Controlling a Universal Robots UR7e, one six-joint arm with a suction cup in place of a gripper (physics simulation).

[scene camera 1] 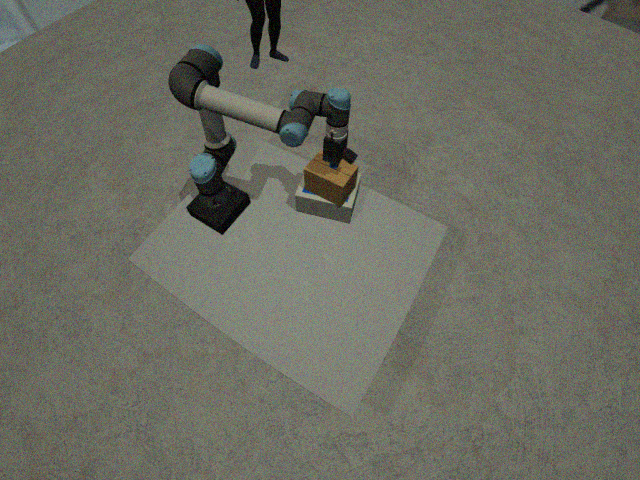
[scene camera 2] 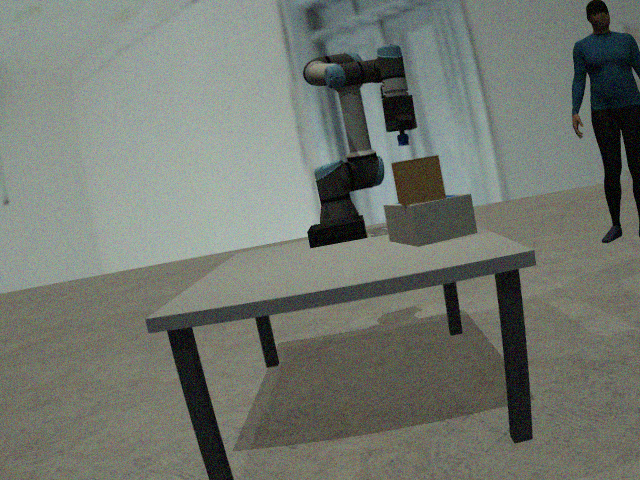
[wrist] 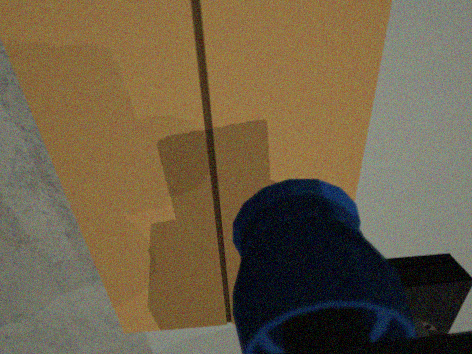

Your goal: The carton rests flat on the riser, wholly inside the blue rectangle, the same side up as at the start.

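Observation:
The brown carton rests on the pale grey riser, its seamed face up and level as far as I can tell. It is turned relative to the riser. Its near lower corner reaches the riser's front edge. Parts of the blue rectangle show at the carton's left in scene view 1 and behind it in scene view 2; the carton hides much of the rest. My suction cup is open, above the carton's top with a visible gap in scene view 2.
The riser stands near one edge of the grey table. The arm's black base is on the table to the riser's left. A person stands on the floor beyond the table.

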